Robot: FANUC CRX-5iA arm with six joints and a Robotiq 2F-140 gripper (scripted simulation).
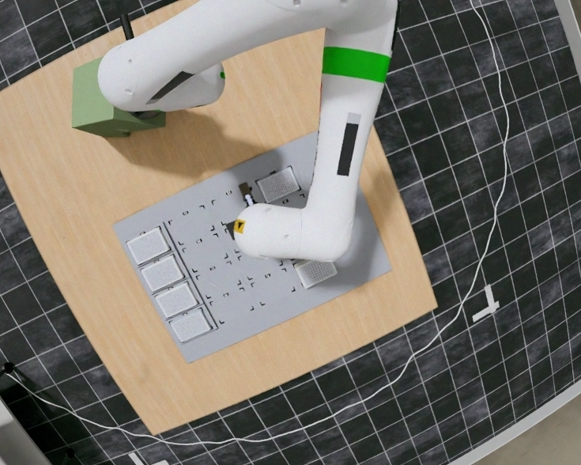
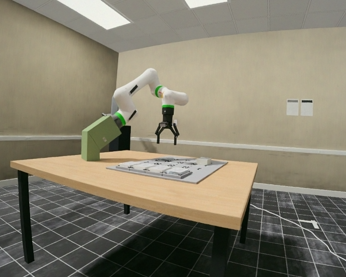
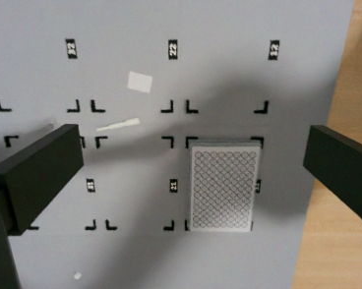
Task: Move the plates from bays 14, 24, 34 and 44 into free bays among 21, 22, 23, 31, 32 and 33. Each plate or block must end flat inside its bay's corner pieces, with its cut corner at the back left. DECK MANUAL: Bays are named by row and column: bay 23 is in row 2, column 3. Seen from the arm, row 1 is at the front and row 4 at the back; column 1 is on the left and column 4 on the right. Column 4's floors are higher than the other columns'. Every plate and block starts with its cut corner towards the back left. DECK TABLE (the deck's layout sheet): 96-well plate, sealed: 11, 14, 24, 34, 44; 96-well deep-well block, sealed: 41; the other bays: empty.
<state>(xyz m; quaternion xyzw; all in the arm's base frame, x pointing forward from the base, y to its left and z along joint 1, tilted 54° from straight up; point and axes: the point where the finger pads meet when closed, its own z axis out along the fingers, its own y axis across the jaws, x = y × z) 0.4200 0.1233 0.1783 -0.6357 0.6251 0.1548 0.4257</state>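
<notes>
The sealed plate lies 14 cm below my hand, 10 cm to the left of it and 6 cm behind it. Also, from my hand: white block 25 cm ahead, 15 cm to the left, 12 cm below.
</notes>
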